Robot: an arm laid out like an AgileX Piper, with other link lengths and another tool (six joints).
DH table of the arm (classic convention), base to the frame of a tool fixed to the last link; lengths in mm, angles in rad. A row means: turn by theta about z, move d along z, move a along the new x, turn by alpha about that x. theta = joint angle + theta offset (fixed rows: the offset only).
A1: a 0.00; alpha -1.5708; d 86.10; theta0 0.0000
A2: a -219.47; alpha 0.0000; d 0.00; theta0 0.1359
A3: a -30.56; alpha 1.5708; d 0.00; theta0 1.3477
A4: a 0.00; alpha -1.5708; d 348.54; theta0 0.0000
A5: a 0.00; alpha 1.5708; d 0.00; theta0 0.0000
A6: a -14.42; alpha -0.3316; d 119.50; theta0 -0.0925
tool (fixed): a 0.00; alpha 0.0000; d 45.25; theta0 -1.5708
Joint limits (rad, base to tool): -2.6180..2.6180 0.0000..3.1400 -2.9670..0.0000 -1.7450..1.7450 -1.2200..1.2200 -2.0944..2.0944
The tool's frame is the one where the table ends.
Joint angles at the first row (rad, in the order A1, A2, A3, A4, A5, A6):
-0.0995, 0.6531, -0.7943, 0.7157, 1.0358, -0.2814
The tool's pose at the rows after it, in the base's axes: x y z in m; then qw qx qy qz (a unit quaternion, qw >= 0):
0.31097 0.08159 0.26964 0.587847 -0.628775 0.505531 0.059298
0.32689 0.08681 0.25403 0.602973 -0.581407 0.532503 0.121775
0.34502 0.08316 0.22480 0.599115 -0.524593 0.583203 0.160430
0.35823 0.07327 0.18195 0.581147 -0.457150 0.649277 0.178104
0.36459 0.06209 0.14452 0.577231 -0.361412 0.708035 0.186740
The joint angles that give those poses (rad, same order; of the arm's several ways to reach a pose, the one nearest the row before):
-0.0995, 0.7423, -0.7943, 0.8291, 1.0323, -0.2475
-0.0994, 0.8315, -0.7943, 0.9320, 1.0310, -0.2093
-0.0994, 0.9129, -0.7735, 0.9705, 0.9903, -0.1306
-0.0995, 0.9713, -0.7172, 0.9656, 0.9131, -0.0186
-0.0985, 0.9925, -0.6359, 1.0006, 0.8047, 0.1124

